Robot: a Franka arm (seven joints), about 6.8 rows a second.
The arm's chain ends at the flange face. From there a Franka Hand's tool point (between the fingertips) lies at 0.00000 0.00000 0.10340 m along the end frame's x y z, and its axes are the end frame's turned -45 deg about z.
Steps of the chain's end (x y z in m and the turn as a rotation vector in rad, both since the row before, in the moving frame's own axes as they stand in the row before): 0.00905, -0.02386, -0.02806, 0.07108, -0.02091, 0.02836; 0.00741, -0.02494, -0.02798, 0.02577, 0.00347, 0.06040; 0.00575, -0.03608, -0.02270, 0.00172, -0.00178, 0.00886; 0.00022, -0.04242, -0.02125, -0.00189, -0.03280, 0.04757; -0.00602, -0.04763, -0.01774, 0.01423, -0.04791, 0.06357; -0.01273, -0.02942, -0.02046, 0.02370, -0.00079, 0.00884; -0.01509, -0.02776, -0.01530, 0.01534, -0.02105, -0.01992; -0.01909, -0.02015, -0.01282, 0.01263, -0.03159, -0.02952; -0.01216, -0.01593, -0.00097, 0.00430, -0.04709, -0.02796
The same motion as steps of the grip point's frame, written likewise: 0.02703, -0.01714, -0.02834, 0.06505, 0.03548, 0.02836; 0.02506, -0.01396, -0.02801, 0.01577, 0.02068, 0.06040; 0.02958, -0.02170, -0.02270, 0.00247, -0.00004, 0.00886; 0.02767, -0.03216, -0.02131, 0.02186, -0.02453, 0.04757; 0.02711, -0.04255, -0.01787, 0.04394, -0.02382, 0.06357; 0.01348, -0.03159, -0.02049, 0.01732, 0.01620, 0.00884; 0.00852, -0.03296, -0.01534, 0.02573, -0.00404, -0.01992; -0.00068, -0.03096, -0.01288, 0.03127, -0.01341, -0.02952; -0.00051, -0.02357, -0.00109, 0.03634, -0.03026, -0.02796
